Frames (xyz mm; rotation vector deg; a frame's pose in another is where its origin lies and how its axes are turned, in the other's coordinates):
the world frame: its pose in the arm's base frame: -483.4 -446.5 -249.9 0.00 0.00 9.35
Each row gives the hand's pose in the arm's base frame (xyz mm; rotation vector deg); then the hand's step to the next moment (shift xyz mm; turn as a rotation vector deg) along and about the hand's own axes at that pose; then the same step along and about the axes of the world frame.
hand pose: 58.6 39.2 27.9 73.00 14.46 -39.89
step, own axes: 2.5 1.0 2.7 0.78 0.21 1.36
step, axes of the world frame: 1.4 -3.5 0.2 0.21 -1.56 0.15
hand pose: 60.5 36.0 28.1 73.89 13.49 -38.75
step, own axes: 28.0 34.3 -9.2 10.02 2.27 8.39
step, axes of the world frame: 43.9 -3.7 10.4 5.63 -11.97 -1.00
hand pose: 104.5 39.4 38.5 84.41 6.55 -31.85
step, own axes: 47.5 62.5 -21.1 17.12 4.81 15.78
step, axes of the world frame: 73.1 -5.4 35.1 9.41 -21.82 -0.70
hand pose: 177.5 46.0 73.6 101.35 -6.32 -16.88
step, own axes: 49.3 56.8 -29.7 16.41 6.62 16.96
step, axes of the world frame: 59.8 -5.6 54.1 8.37 -23.02 0.93
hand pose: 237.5 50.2 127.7 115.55 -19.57 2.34
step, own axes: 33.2 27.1 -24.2 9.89 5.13 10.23
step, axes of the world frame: 27.8 -1.9 40.6 4.67 -14.30 1.55
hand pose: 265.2 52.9 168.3 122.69 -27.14 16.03
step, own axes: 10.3 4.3 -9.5 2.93 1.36 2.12
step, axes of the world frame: 7.6 2.0 12.4 1.57 -3.43 0.86
